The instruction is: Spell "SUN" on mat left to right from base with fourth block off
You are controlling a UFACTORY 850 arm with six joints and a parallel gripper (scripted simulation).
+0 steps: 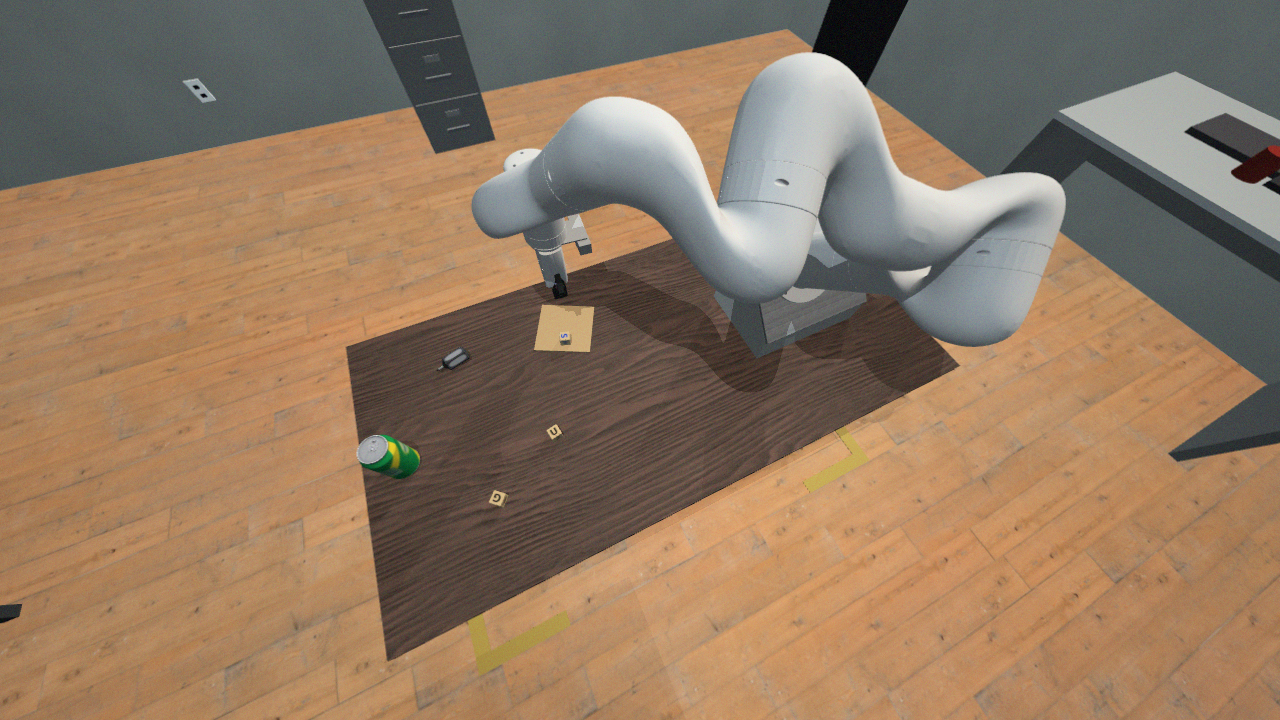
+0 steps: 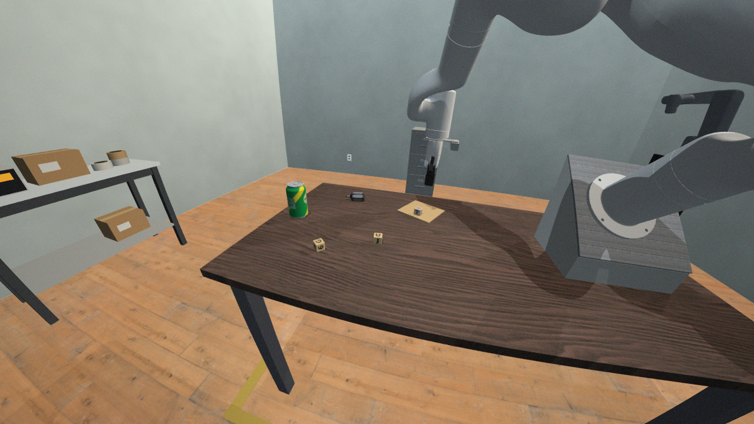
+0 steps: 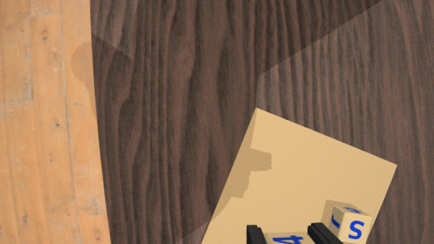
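Now: the tan mat 10 mm ahead of my hand, 40 mm to the left of it and 120 mm below it. Round my hand: s block: 20 mm ahead, 80 mm to the left, 110 mm below; then n block: 10 mm below; then dark object: 290 mm ahead, 40 mm to the left, 110 mm below.
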